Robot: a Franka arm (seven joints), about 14 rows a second.
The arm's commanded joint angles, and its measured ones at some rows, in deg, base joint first. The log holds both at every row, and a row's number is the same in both.
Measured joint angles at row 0: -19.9 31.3 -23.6 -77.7 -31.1 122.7 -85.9
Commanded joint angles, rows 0 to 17: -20.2 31.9 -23.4 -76.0 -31.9 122.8 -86.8; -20.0 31.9 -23.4 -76.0 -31.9 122.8 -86.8; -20.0 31.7 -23.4 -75.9 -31.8 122.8 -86.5; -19.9 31.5 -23.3 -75.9 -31.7 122.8 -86.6; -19.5 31.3 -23.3 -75.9 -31.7 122.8 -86.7; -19.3 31.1 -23.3 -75.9 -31.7 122.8 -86.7; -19.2 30.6 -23.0 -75.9 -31.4 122.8 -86.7; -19.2 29.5 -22.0 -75.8 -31.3 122.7 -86.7; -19.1 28.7 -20.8 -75.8 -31.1 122.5 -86.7; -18.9 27.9 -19.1 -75.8 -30.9 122.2 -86.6; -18.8 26.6 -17.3 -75.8 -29.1 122.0 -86.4; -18.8 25.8 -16.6 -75.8 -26.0 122.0 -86.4; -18.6 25.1 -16.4 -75.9 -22.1 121.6 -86.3; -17.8 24.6 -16.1 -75.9 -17.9 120.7 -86.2; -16.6 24.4 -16.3 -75.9 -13.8 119.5 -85.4; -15.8 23.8 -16.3 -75.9 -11.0 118.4 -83.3; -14.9 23.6 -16.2 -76.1 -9.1 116.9 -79.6; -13.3 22.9 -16.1 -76.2 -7.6 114.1 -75.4
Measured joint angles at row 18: -15.3 24.7 -16.4 -75.2 -10.6 117.7 -81.2
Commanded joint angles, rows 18 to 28: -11.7 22.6 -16.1 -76.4 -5.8 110.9 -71.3; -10.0 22.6 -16.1 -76.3 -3.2 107.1 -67.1; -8.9 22.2 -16.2 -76.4 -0.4 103.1 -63.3; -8.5 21.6 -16.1 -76.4 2.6 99.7 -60.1; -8.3 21.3 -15.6 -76.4 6.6 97.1 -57.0; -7.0 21.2 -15.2 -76.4 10.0 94.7 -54.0; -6.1 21.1 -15.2 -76.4 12.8 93.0 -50.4; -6.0 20.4 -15.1 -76.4 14.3 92.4 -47.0; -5.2 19.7 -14.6 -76.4 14.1 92.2 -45.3; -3.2 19.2 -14.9 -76.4 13.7 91.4 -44.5; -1.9 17.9 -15.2 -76.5 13.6 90.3 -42.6
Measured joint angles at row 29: -4.2 21.1 -14.9 -75.2 12.8 92.3 -46.1
